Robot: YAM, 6 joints.
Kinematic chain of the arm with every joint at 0, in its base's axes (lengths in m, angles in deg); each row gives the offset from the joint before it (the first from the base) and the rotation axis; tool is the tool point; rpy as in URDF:
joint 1: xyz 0 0 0.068 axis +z
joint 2: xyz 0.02 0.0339 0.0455 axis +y
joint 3: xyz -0.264 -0.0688 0 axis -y
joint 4: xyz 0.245 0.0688 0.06 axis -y
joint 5: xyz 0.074 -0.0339 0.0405 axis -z
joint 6: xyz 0.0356 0 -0.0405 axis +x
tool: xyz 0 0 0 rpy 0 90 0
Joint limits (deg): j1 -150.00..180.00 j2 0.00..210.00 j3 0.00..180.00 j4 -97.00..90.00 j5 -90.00..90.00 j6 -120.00..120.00
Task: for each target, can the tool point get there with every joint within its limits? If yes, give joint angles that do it. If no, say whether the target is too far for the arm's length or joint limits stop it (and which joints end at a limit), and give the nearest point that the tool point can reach.
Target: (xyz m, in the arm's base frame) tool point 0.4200 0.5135 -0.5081
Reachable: no: too far | nearest point 0.3055 0.3735 -0.2946 | short by 0.280 m
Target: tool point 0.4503 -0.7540 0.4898
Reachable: no: too far | nearest point 0.3041 -0.5093 0.3648 | short by 0.311 m
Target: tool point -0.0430 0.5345 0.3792
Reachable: yes | joints 93.04 140.43 159.09 -39.42 -24.21 -8.56
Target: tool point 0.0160 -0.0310 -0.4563
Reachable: no: joint limits stop it (at a limit: joint 2) | nearest point 0.0412 -0.0799 -0.3437 | short by 0.125 m
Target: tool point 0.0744 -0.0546 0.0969
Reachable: yes | joints -44.04 91.97 22.47 -68.37 -20.51 0.71
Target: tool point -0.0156 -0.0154 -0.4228
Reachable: no: joint limits stop it (at a limit: joint 2) | nearest point -0.0510 -0.0503 -0.3341 | short by 0.102 m
